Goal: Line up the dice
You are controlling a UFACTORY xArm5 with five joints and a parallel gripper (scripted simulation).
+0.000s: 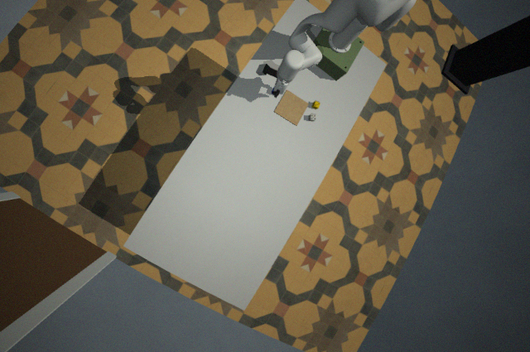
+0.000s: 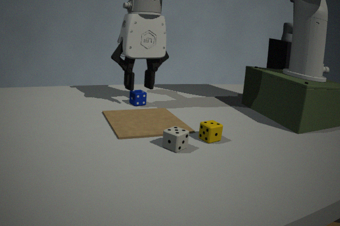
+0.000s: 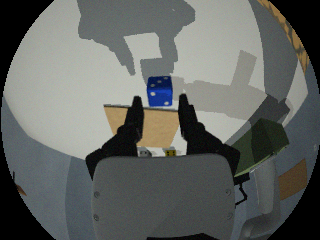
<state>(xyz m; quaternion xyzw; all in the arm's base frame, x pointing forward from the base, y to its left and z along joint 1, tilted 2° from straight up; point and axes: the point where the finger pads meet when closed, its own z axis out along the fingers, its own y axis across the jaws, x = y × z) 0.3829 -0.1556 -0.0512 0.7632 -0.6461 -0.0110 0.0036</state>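
The blue die is 40 mm below my hand. Round my hand: white die: 20 mm ahead, 240 mm to the left, 40 mm below; then yellow die: 60 mm behind, 220 mm to the left, 40 mm below; then tan mat: 20 mm ahead, 120 mm to the left, 50 mm below.
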